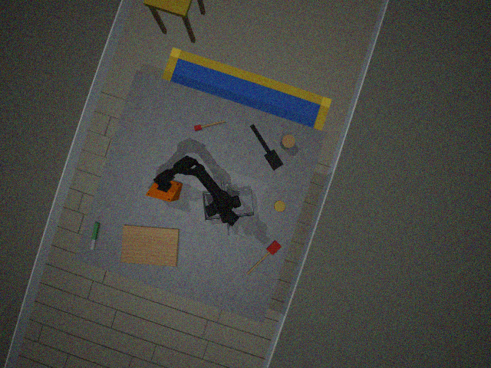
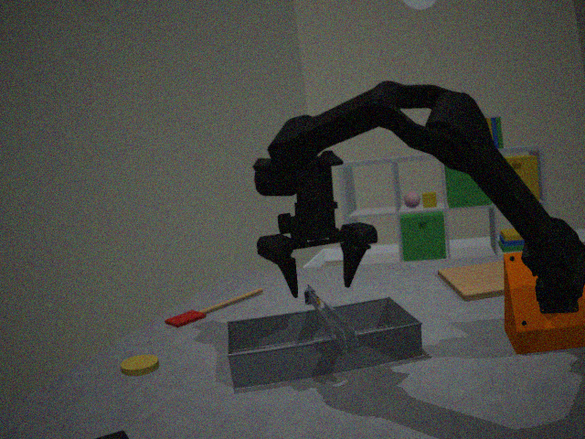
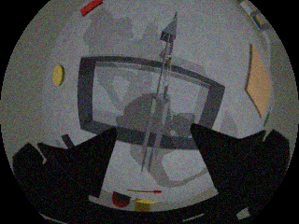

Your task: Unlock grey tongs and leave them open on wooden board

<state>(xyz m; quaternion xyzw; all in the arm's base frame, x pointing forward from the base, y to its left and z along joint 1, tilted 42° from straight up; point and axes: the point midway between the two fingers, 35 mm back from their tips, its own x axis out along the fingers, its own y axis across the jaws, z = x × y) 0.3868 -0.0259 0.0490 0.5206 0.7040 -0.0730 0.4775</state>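
Now: the grey roasting tin 80 mm below my gripper tip and 10 mm ahead of it. The rest, counted from my gripper tip: yellow disc: 320 mm ahead, 100 mm below, 80 mm to the left; red spatula: 340 mm ahead, 240 mm to the right, 110 mm below; black spatula: 410 mm to the left, 140 mm ahead, 110 mm below.
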